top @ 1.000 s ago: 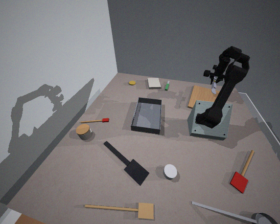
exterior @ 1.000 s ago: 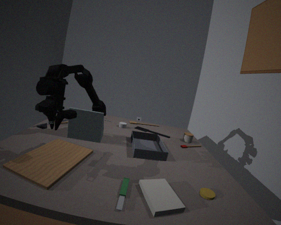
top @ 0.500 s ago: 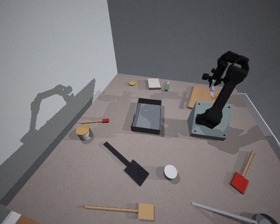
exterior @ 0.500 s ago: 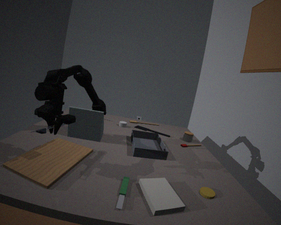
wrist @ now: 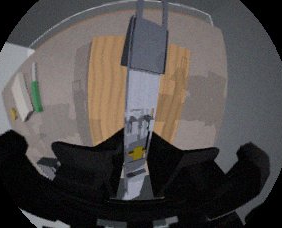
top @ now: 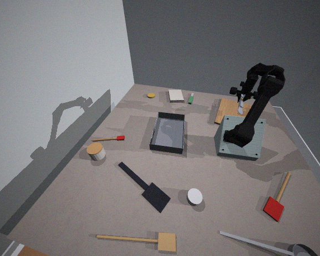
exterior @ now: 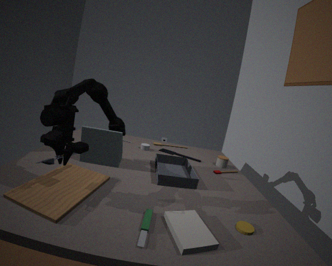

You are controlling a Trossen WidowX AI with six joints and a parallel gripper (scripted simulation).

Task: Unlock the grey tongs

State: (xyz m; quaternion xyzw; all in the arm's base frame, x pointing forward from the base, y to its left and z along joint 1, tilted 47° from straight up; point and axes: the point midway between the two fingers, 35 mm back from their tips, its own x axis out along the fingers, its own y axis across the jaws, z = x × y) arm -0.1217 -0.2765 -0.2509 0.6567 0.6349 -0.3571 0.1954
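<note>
Right now the wooden board is 1 cm to the left of my gripper tip and 9 cm below it. From my gripper tip the other things lie so: grey roasting tin (47 cm ahead, 33 cm to the left, 7 cm below); white block (49 cm ahead, 14 cm to the right, 9 cm below); green-handled tool (34 cm ahead, 15 cm to the right, 9 cm below).
</note>
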